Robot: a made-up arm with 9 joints. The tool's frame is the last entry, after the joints.
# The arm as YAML. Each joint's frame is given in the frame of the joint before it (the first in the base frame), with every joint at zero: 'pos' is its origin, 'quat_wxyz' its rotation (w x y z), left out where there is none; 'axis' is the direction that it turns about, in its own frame. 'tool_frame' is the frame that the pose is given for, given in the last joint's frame.
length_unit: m
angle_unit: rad
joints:
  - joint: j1
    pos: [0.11, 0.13, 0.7]
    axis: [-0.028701, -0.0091, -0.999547]
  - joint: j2
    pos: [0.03, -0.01, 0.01]
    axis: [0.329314, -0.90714, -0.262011]
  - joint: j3
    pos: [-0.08, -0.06, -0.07]
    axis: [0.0, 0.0, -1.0]
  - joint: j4
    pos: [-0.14, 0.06, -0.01]
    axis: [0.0, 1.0, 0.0]
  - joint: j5
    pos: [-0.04, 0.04, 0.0]
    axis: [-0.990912, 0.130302, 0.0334]
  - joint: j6
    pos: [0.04, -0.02, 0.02]
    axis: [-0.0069, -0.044, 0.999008]
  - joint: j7
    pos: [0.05, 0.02, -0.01]
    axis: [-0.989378, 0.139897, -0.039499]
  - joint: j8
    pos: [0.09, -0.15, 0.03]
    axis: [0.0, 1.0, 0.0]
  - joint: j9
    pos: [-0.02, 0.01, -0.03]
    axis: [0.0, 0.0, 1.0]
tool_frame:
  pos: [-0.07, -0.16, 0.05]
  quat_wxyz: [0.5, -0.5, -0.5, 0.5]
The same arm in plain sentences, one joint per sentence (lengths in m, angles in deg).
The arm has nine revolute joints in a row. What follows holds with every joint at zero, and every direction is one of the base frame's. Joint 1 sits 0.11 m along +x and 0.13 m along +y and 0.7 m along +z from the base frame's origin and rotates about the direction (-0.028701, -0.0091, -0.999547). Joint 2 sits 0.03 m along +x and 0.01 m along -y and 0.01 m along +z from joint 1 and rotates about the direction (0.329314, -0.90714, -0.262011). Joint 3 sits 0.08 m along -x and 0.06 m along -y and 0.07 m along -z from joint 2 and rotates about -z. Joint 4 sits 0.14 m along -x and 0.06 m along +y and 0.01 m along -z from joint 3 and rotates about +y. Joint 5 sits 0.04 m along -x and 0.04 m along +y from joint 4 and rotates about the direction (-0.990912, 0.130302, 0.0334). Joint 6 sits 0.04 m along +x and 0.02 m along -y and 0.02 m along +z from joint 5 and rotates about the direction (-0.0069, -0.044, 0.999008). Joint 7 sits 0.05 m along +x and 0.02 m along +y and 0.01 m along -z from joint 6 and rotates about the direction (-0.989378, 0.139897, -0.039499). Joint 8 sits 0.09 m along +x and 0.15 m along -y and 0.03 m along +z from joint 7 and rotates about +y. Joint 9 sits 0.02 m along -x and 0.01 m along +y and 0.03 m along -z from joint 8 and rotates about +z. The tool frame, which is the frame that the pose is given for, sits 0.07 m along -x and 0.16 m along -y and 0.05 m along +z from joint 9; its axes are the base frame's turned by roll -90, pitch 0 and yaw 90 deg (as in URDF: about the fixed x, then y, then z).
